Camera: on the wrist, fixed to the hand. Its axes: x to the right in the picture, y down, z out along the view.
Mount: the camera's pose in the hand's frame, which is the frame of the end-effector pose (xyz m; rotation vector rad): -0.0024 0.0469 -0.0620 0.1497 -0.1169 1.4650
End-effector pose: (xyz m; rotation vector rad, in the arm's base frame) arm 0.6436 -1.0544 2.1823 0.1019 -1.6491 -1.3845
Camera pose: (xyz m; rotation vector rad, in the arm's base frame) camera 0.7099 -1.0811 2.2130 -0.9330 -1.3197 -0.1311
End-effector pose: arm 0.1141 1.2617 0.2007 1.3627 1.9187 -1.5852
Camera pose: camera 0.1729 1.3124 0.1959 1.8953 0.3203 -0.9208
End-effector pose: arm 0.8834 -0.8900 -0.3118 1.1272 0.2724 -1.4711
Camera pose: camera 0.9529 -0.8563 -0.3212 0.9394 -0.6606 -0.2245
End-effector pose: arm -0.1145 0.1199 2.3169 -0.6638 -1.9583 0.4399
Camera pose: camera -0.0460 0.1567 2.3169 -1.9315 -1.1842 1.4722
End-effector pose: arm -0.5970 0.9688 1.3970 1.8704 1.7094 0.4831
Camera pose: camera -0.5978 0.9745 1.4746 2.9124 0.0094 0.7146
